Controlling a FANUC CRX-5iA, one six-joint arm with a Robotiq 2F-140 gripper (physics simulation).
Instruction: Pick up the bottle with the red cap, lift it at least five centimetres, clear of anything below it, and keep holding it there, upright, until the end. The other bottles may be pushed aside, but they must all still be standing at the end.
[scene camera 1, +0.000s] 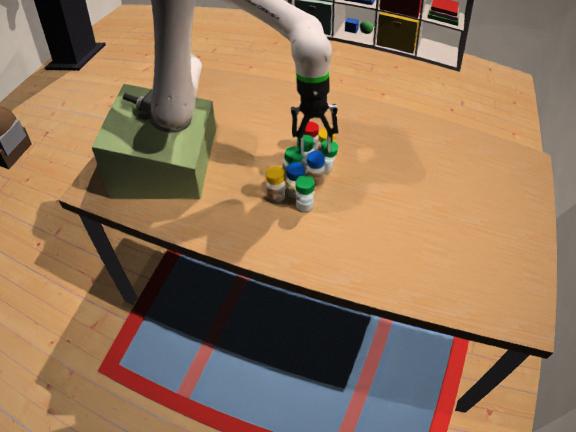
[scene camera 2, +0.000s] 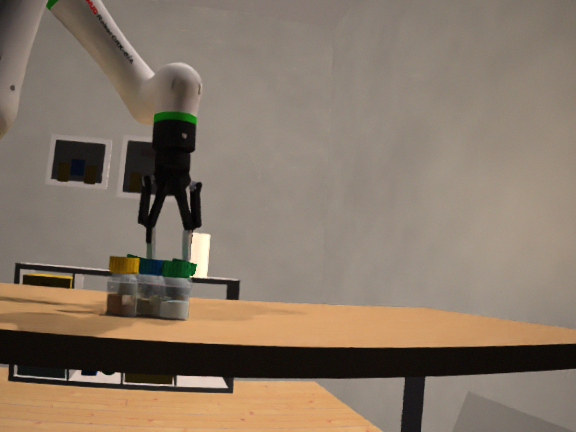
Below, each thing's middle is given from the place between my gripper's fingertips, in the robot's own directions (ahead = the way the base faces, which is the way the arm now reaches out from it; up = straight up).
Scene:
My gripper is now 9 cm to the left of the blue-capped bottle (scene camera 2: 149, 282), 5 cm above it and 4 cm past it.

